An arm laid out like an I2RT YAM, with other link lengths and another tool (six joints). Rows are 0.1 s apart.
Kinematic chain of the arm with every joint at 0, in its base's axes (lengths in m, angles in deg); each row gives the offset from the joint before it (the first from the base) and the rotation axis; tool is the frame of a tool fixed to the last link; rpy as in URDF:
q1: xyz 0 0 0.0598 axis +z
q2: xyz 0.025 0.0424 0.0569 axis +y
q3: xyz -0.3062 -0.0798 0 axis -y
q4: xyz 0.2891 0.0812 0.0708 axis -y
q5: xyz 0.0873 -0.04 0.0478 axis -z
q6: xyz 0.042 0 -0.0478 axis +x
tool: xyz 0.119 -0.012 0.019 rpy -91.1 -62 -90
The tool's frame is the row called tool.
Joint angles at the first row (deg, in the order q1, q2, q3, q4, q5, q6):
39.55, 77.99, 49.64, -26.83, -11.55, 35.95
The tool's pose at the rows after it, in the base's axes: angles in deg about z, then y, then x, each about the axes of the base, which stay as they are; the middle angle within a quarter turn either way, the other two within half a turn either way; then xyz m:
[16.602, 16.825, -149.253, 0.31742, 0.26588, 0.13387]
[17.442, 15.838, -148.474, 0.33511, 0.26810, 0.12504]
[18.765, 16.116, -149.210, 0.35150, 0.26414, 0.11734]
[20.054, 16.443, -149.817, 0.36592, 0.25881, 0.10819]
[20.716, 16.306, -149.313, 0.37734, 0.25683, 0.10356]
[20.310, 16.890, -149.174, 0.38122, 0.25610, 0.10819]
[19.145, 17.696, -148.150, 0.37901, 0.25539, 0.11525]
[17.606, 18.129, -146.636, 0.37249, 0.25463, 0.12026]
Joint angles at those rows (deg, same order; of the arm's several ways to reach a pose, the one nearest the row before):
37.23, 82.08, 51.96, -26.26, -12.90, 34.35
35.14, 85.90, 53.71, -24.79, -15.26, 33.58
33.39, 88.76, 55.16, -24.07, -15.47, 33.10
31.72, 91.26, 56.01, -22.95, -15.69, 32.70
30.34, 93.22, 57.04, -22.15, -16.86, 32.34
30.04, 93.14, 57.67, -22.37, -16.76, 31.87
30.00, 91.61, 56.82, -21.77, -17.03, 31.33
30.03, 89.56, 54.98, -20.66, -17.84, 30.68

